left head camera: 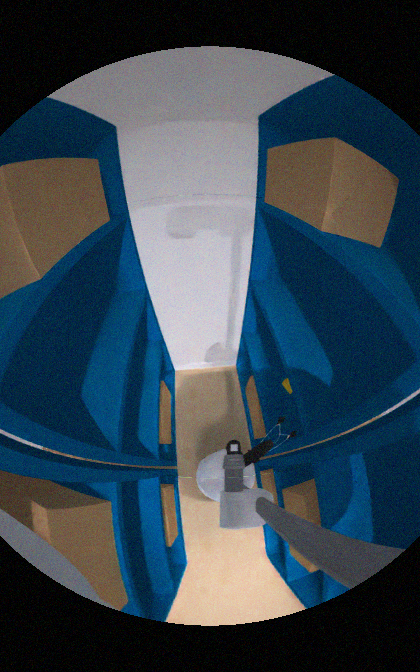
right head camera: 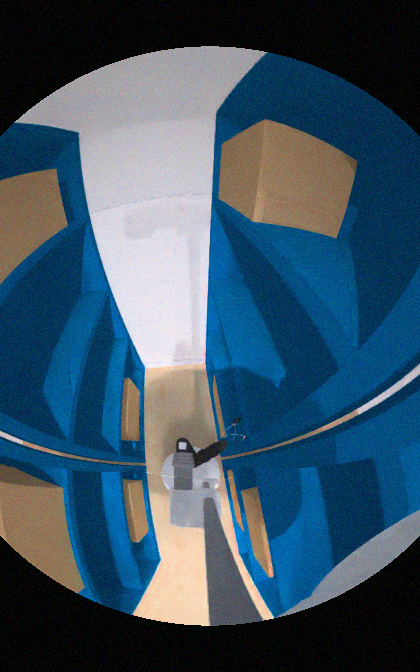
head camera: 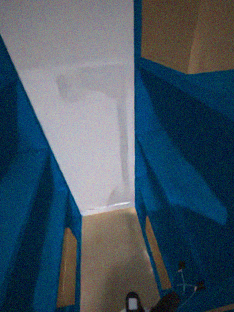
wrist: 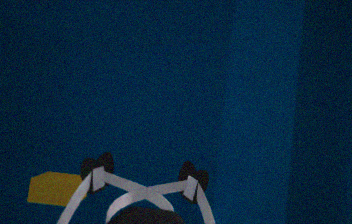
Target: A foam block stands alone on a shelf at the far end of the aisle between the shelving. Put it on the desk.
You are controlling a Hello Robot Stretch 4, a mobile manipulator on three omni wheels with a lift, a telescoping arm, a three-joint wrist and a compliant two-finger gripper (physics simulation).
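Places are measured from the robot's base along level axes (x down, y ahead, z right), in millimetres.
Where they show: gripper, fingertip midpoint: point(head camera: 193, 270) point(wrist: 146, 169).
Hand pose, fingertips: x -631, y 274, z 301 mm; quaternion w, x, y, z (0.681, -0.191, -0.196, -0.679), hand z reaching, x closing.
After its pixels a point has its place.
The yellow foam block point(left head camera: 287, 385) point(wrist: 56, 189) {x -536, y 522, z 361 mm} lies on a blue shelf on the right side of the aisle. In the wrist view it is at the lower left, beyond and partly behind the left finger. My gripper point(head camera: 191, 276) point(left head camera: 287, 428) point(right head camera: 241, 429) point(wrist: 146, 169) {x -631, y 274, z 301 mm} is open and empty, its fingers a good way apart. It points toward the right shelving, with the block ahead of it and to its left. The block does not show in the head camera view or the right head camera view. The desk does not show in these views.
Blue shelving point(left head camera: 115, 340) point(right head camera: 75, 335) lines the left of the narrow aisle, with more shelving on the right. Large cardboard boxes point(left head camera: 300, 182) point(right head camera: 300, 180) sit high up, smaller ones low down. A white wall point(head camera: 85, 150) {x -852, y 1002, z -266 mm} closes the far end. The tan floor point(head camera: 107, 240) {x 27, y 686, z -199 mm} runs between.
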